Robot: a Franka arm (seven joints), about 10 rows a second.
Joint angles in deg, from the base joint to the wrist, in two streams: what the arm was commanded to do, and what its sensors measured. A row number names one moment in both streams.
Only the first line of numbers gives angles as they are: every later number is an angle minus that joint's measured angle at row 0.
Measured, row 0:
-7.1 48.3 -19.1 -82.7 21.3 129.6 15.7
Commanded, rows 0 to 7:
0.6 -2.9 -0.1 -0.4 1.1 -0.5 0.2
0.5 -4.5 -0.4 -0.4 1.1 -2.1 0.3
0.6 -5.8 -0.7 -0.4 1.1 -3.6 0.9
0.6 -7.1 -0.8 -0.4 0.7 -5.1 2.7
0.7 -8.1 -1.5 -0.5 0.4 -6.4 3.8
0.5 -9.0 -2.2 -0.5 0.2 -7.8 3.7
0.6 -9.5 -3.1 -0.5 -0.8 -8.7 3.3
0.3 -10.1 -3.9 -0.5 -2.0 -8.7 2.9
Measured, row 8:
0.2 -8.4 -3.0 0.5 -0.5 -7.7 2.8
